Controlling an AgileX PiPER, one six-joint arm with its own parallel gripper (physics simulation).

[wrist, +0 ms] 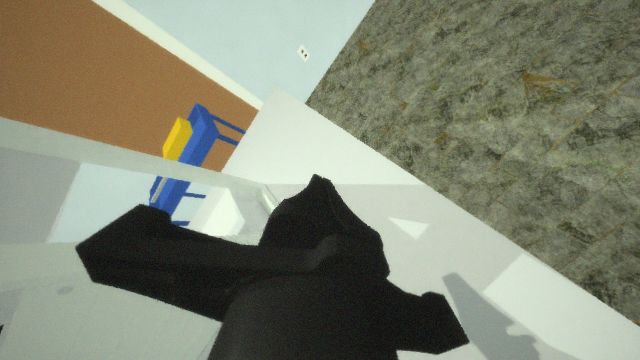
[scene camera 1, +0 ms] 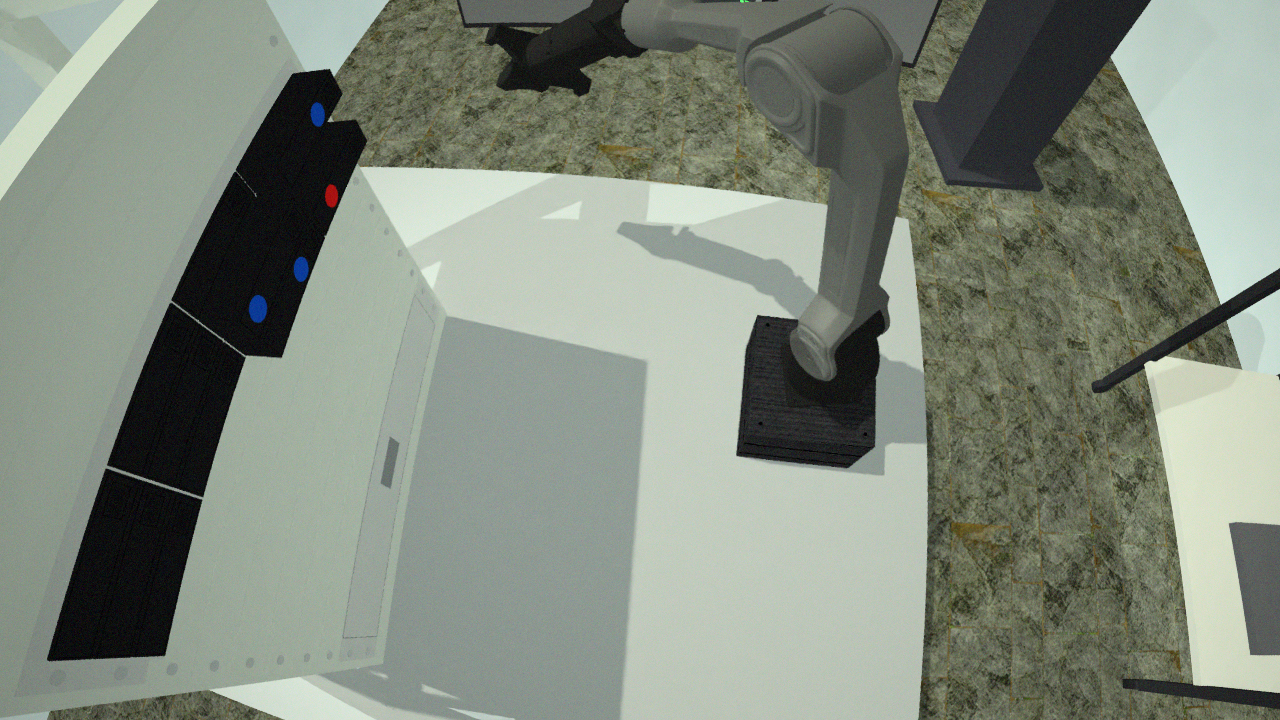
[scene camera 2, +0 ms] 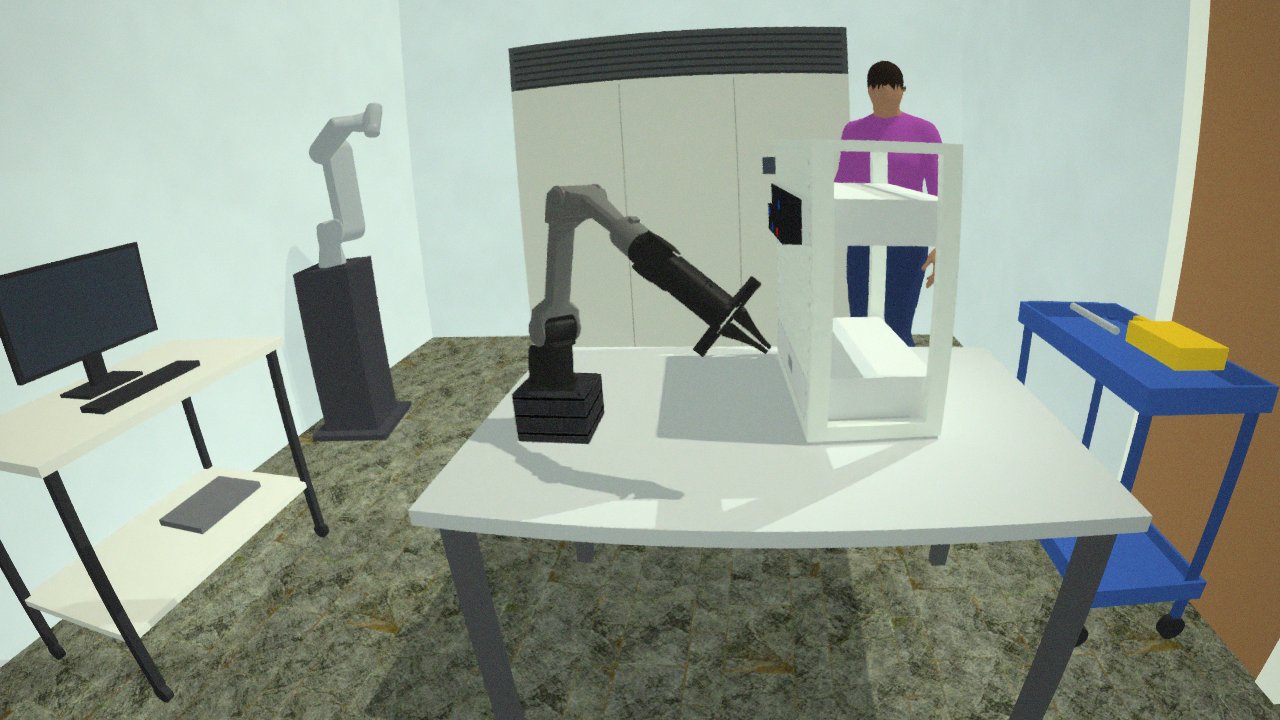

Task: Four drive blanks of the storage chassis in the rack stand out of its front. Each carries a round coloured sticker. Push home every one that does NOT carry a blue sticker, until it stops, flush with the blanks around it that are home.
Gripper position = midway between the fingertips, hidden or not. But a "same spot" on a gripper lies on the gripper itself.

my gripper: wrist; scene camera 1 502, 82; scene camera 2
same spot on my gripper: [scene camera 2: 741, 315] = [wrist: 306, 208]
